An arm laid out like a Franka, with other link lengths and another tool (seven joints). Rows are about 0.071 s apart.
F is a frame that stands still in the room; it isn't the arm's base.
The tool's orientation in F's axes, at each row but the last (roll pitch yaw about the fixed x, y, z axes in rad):
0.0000, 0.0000, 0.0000
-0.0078, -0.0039, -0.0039
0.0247, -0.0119, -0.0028
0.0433, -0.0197, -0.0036
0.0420, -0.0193, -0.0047
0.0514, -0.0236, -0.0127
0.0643, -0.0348, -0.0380
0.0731, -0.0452, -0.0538
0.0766, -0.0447, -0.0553
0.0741, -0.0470, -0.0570
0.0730, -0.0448, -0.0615
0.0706, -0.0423, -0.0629
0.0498, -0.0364, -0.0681
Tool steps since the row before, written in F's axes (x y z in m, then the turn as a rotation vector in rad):
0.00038, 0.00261, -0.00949, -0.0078, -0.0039, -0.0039
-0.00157, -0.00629, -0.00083, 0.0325, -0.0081, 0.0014
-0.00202, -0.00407, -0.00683, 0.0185, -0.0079, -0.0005
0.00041, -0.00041, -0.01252, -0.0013, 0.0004, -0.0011
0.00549, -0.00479, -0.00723, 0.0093, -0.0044, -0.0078
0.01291, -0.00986, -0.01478, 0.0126, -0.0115, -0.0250
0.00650, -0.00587, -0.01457, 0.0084, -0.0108, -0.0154
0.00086, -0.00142, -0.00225, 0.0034, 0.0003, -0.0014
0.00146, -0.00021, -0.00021, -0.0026, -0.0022, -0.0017
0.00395, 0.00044, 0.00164, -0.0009, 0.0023, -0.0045
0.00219, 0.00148, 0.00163, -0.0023, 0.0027, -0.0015
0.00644, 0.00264, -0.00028, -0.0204, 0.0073, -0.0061
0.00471, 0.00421, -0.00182, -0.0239, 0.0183, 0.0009
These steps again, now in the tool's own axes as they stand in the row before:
0.00038, 0.00261, -0.00949, -0.0078, -0.0039, -0.0039
-0.00155, -0.00629, -0.00087, 0.0325, -0.0080, 0.0012
-0.00209, -0.00424, -0.00670, 0.0185, -0.0079, -0.0005
0.00016, -0.00095, -0.01250, -0.0013, 0.0003, -0.0011
0.00537, -0.00507, -0.00713, 0.0092, -0.0047, -0.0078
0.01268, -0.01046, -0.01457, 0.0122, -0.0126, -0.0247
0.00621, -0.00656, -0.01440, 0.0083, -0.0115, -0.0150
0.00083, -0.00154, -0.00218, 0.0033, 0.0004, -0.0016
0.00146, -0.00015, -0.00026, -0.0025, -0.0025, -0.0014
0.00399, 0.00077, 0.00140, -0.0012, 0.0019, -0.0046
0.00217, 0.00172, 0.00141, -0.0025, 0.0024, -0.0016
0.00624, 0.00299, -0.00076, -0.0211, 0.0056, -0.0056
0.00434, 0.00442, -0.00220, -0.0250, 0.0167, 0.0010

